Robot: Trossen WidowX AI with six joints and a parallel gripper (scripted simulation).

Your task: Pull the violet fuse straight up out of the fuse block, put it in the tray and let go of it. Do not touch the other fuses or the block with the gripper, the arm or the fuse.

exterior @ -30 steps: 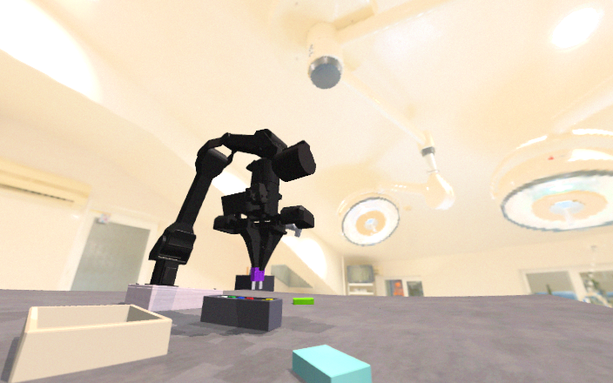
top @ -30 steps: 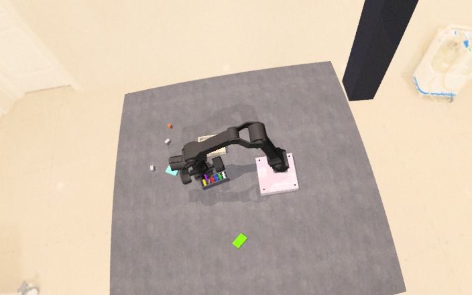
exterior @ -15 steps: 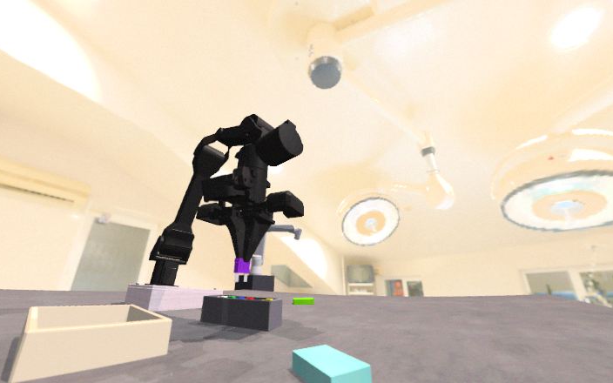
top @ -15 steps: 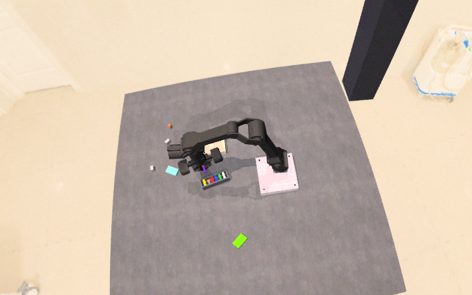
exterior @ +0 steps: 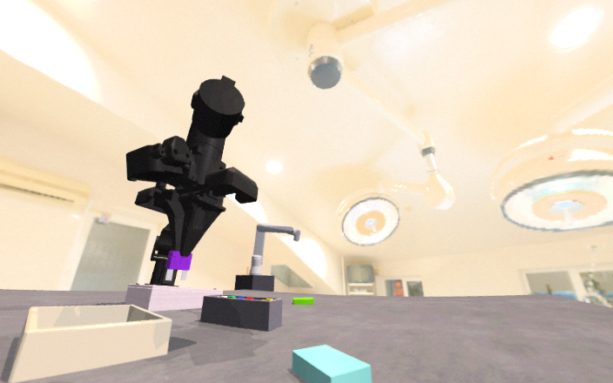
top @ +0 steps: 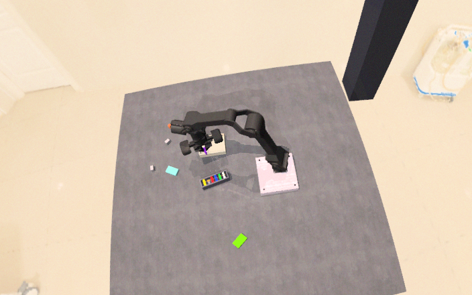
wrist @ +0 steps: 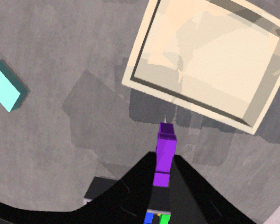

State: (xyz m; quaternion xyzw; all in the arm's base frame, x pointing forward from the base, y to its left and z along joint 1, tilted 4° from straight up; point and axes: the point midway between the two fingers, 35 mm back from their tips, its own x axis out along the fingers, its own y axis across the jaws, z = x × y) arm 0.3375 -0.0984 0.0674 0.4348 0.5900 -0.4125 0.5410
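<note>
The cream tray is 2 cm behind my gripper tip, 7 cm to the right of it and 9 cm below it. Also, from my gripper tip: green card 13 cm behind, 41 cm to the left, 9 cm below; violet fuse 1 cm below; cyan block 19 cm ahead, 5 cm to the left, 9 cm below.
</note>
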